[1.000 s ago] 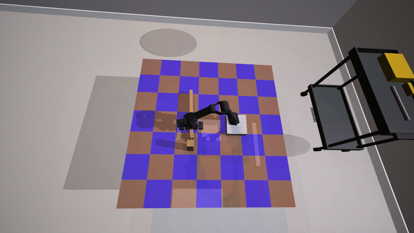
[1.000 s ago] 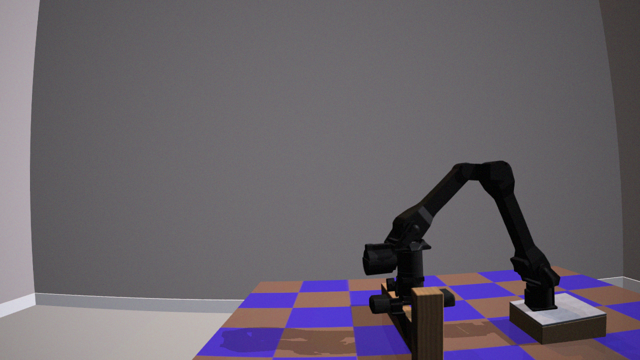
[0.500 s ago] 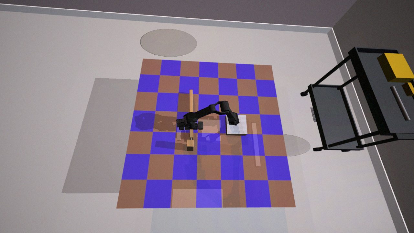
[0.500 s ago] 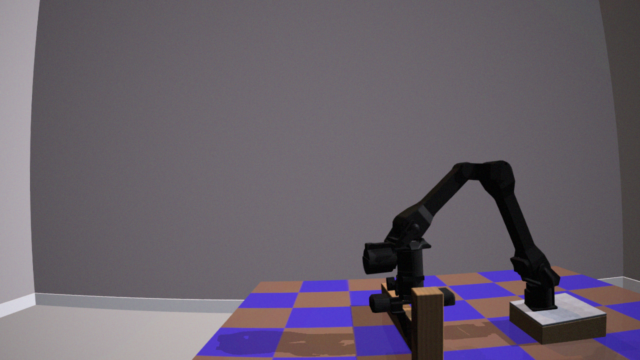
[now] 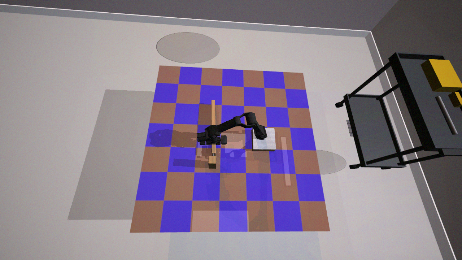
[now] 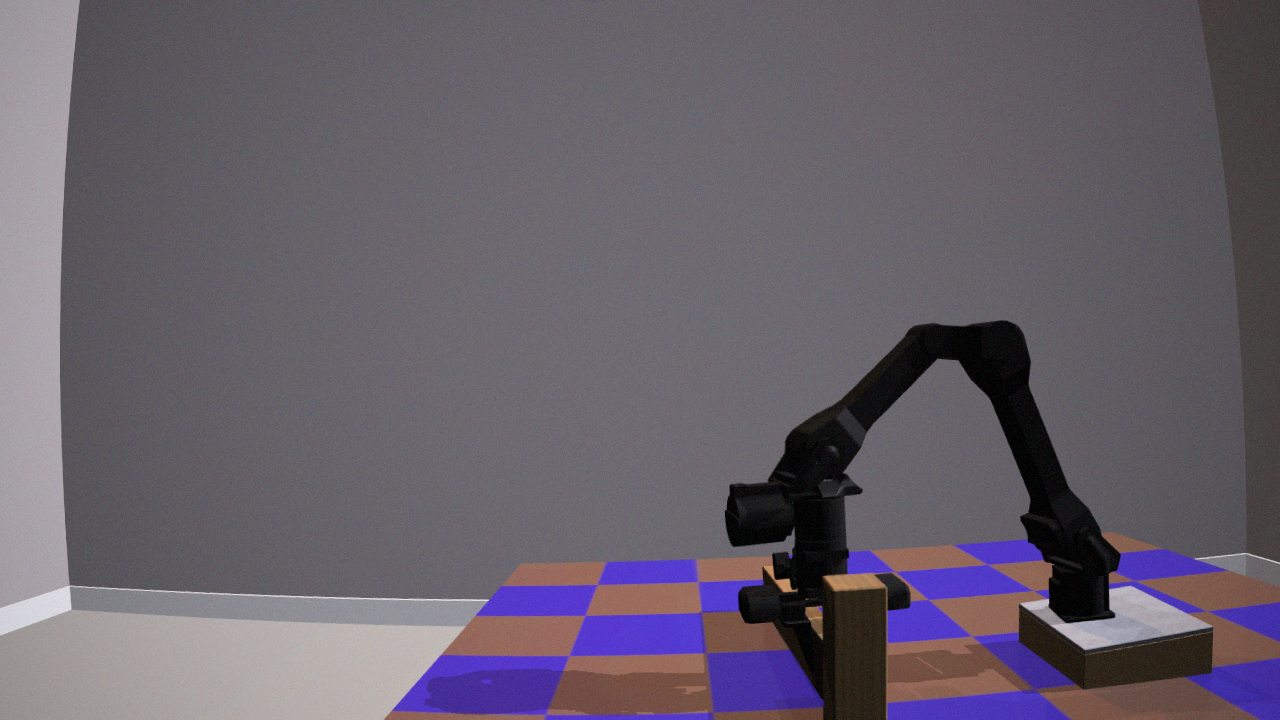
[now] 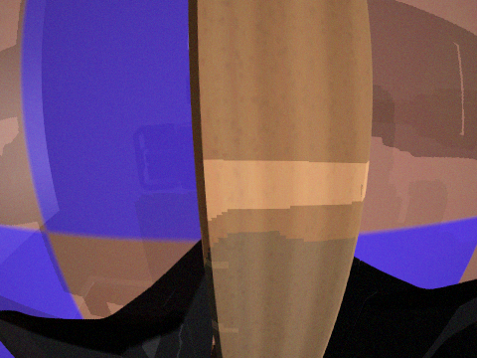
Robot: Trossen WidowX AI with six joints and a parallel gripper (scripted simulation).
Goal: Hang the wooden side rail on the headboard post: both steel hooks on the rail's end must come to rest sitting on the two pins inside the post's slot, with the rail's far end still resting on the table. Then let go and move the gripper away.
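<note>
Right now the wooden headboard post is 15 cm to the left of my gripper tip, 5 cm above it and 2 cm behind it.
</note>
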